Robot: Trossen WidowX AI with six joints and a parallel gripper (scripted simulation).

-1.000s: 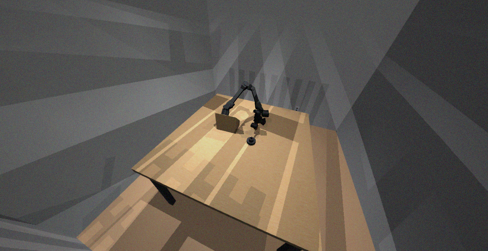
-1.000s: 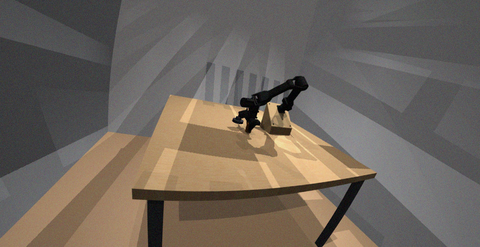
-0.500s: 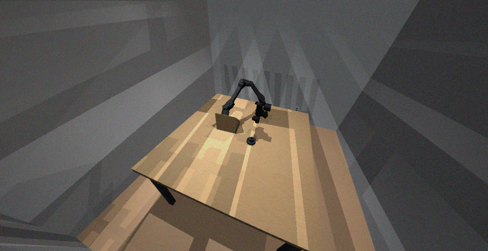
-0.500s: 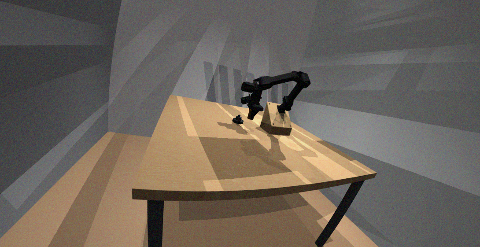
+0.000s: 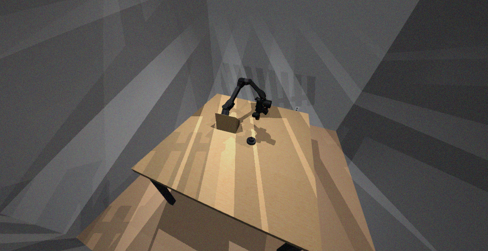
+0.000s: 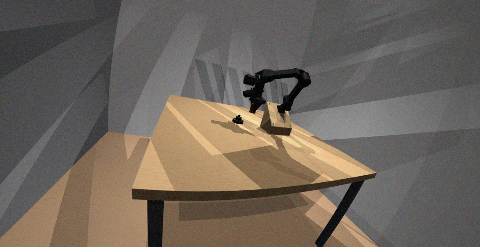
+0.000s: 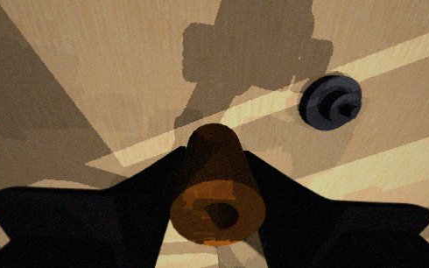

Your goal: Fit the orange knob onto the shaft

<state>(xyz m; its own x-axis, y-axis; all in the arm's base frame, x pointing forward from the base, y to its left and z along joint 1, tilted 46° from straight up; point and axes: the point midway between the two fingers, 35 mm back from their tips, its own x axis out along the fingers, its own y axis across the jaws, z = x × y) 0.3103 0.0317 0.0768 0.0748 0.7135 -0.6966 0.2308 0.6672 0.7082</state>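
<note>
The dark round pedestal lies 2 cm behind my gripper tip, 18 cm to the right of it and 11 cm below it. Also, from my gripper tip: orange knob 2 cm above.
</note>
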